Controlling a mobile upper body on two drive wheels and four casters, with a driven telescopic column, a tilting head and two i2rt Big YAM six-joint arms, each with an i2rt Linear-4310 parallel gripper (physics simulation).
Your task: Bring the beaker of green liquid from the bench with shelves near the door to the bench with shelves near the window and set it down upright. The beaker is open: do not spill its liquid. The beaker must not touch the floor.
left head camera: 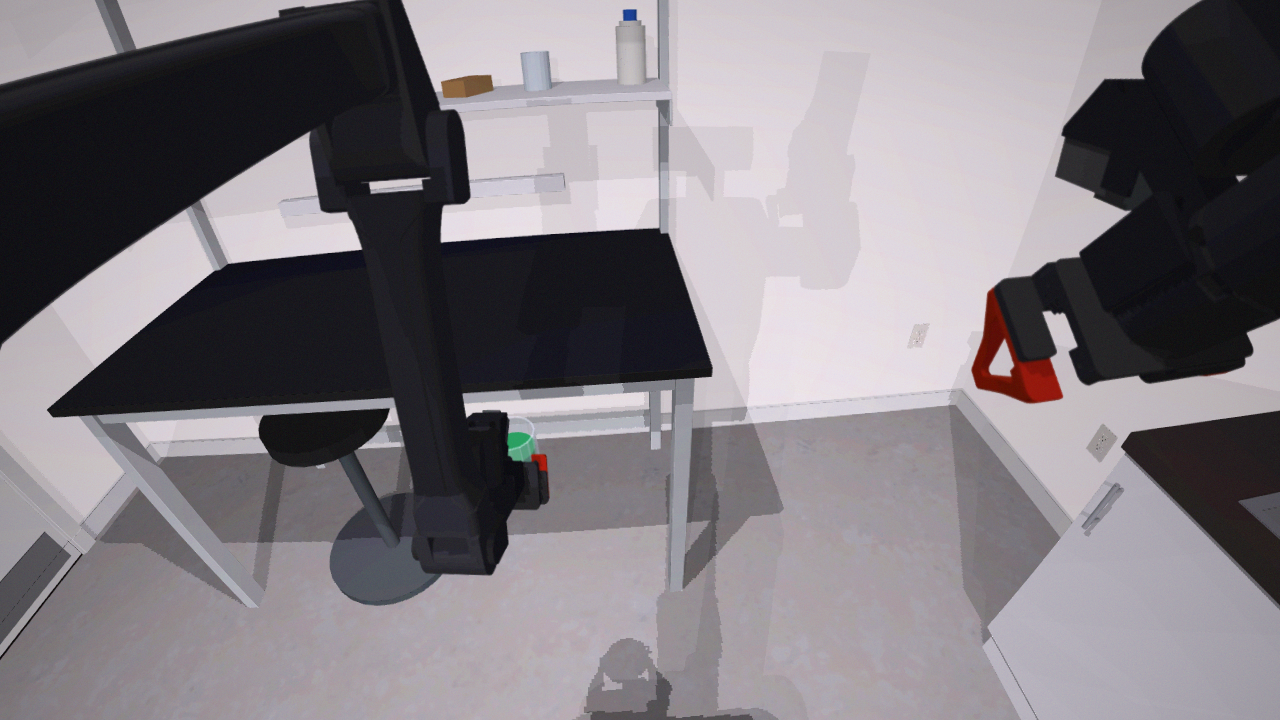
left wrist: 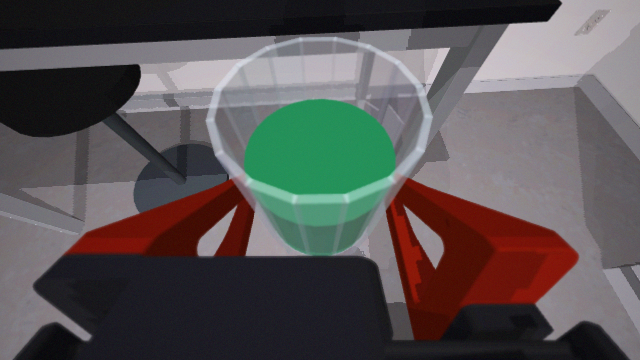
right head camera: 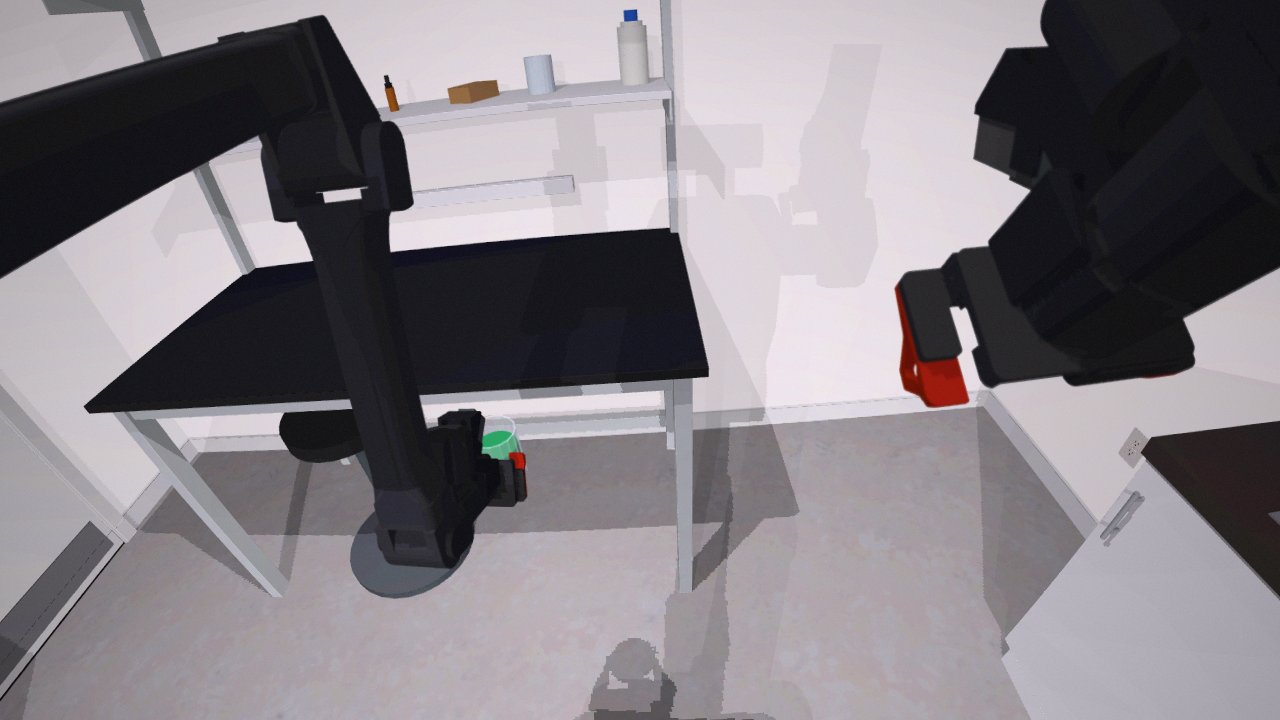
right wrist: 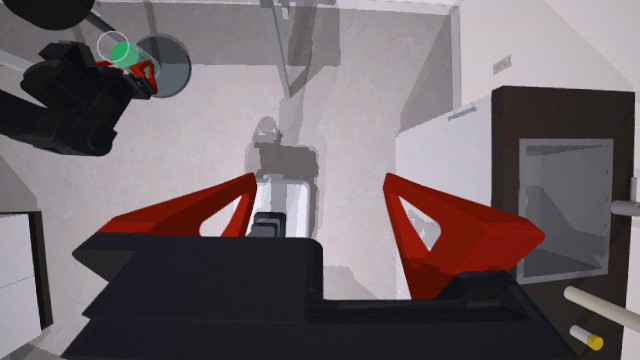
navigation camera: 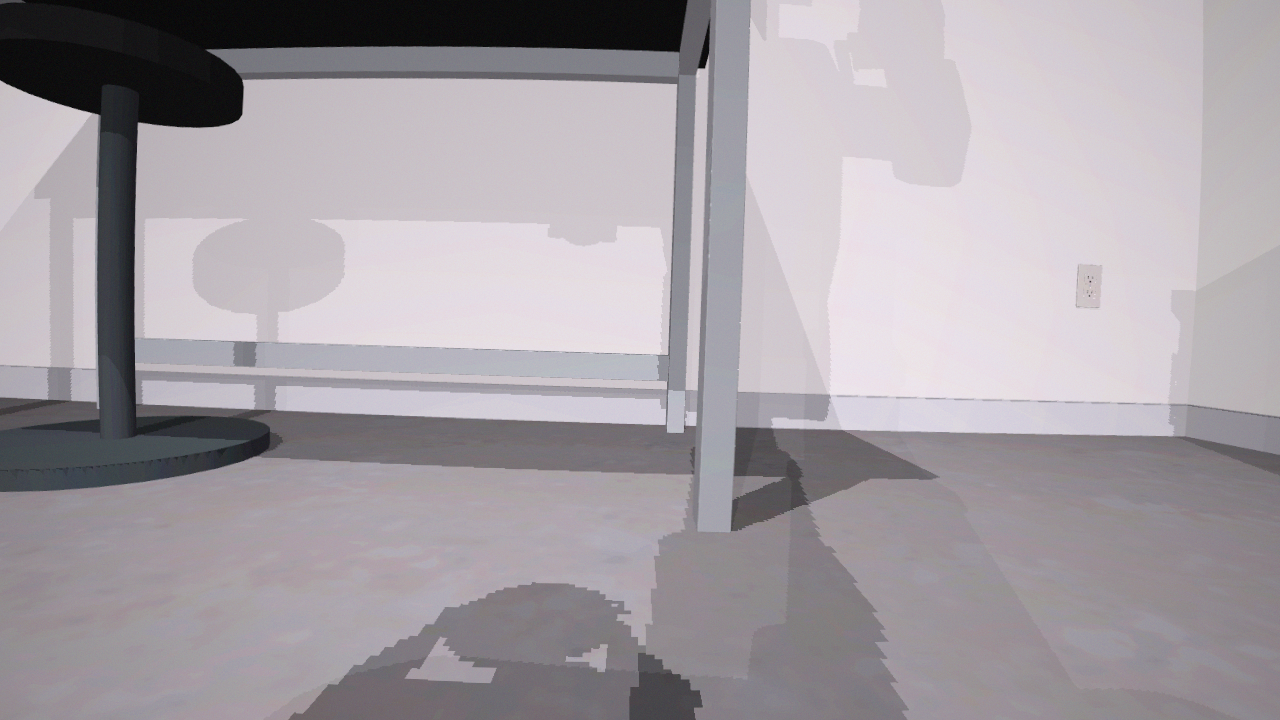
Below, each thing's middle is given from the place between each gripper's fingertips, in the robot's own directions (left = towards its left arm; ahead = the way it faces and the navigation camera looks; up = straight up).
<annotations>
The clear beaker of green liquid [right head camera: 500, 437] lies 1 cm above my left hand.
My right hand is 460 mm to the right of the clear beaker of green liquid, 350 mm above it and 270 mm short of it.
</annotations>
